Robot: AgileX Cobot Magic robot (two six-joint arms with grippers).
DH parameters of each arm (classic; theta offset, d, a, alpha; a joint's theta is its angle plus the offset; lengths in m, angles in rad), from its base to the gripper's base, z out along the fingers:
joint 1: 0 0.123 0 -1.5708
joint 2: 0.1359 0 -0.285 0
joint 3: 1.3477 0 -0.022 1.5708
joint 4: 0 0.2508 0 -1.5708
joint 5: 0 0 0.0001 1.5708
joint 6: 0 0.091 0 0
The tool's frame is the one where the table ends.
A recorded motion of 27 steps. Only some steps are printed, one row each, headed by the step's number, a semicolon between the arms.
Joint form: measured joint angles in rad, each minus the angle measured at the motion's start. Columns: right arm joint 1, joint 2, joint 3, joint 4, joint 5, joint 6; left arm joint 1, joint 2, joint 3, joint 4, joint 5, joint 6.
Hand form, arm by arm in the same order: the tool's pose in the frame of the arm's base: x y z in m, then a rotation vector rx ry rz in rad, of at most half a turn. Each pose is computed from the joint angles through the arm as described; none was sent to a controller.
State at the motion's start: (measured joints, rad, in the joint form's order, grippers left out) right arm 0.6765 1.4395 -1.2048 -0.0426 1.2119 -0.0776; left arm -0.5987 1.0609 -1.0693 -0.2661 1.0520 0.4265
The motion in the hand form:
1: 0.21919 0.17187 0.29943 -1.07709 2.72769 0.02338; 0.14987 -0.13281 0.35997 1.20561 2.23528 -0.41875
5: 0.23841 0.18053 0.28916 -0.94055 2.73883 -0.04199; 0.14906 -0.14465 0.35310 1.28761 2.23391 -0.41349
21: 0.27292 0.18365 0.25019 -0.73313 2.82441 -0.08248; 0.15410 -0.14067 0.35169 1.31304 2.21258 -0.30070
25: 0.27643 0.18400 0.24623 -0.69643 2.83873 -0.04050; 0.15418 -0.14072 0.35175 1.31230 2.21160 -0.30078
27: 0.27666 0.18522 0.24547 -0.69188 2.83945 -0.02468; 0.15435 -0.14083 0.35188 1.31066 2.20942 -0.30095
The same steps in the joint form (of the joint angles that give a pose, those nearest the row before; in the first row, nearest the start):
1: 0.0039 0.0275 -0.0104 -0.0079 -0.0094 0.0192; -0.0235 0.0148 -0.0013 0.0027 -0.0010 0.0008
5: 0.0052 0.0974 -0.0416 -0.0786 -0.0632 0.1353; -0.0792 0.0473 -0.0016 0.0209 -0.0013 0.0011
21: -0.0475 0.2355 -0.0507 -0.1104 -0.1558 0.2620; -0.0817 0.0499 -0.0016 0.1075 -0.0116 0.0039
25: -0.0604 0.2475 -0.0507 -0.0796 -0.1759 0.2648; -0.0817 0.0499 -0.0016 0.1075 -0.0128 0.0040
27: -0.0604 0.2499 -0.0507 -0.0691 -0.1830 0.2639; -0.0817 0.0499 -0.0016 0.1075 -0.0155 0.0040

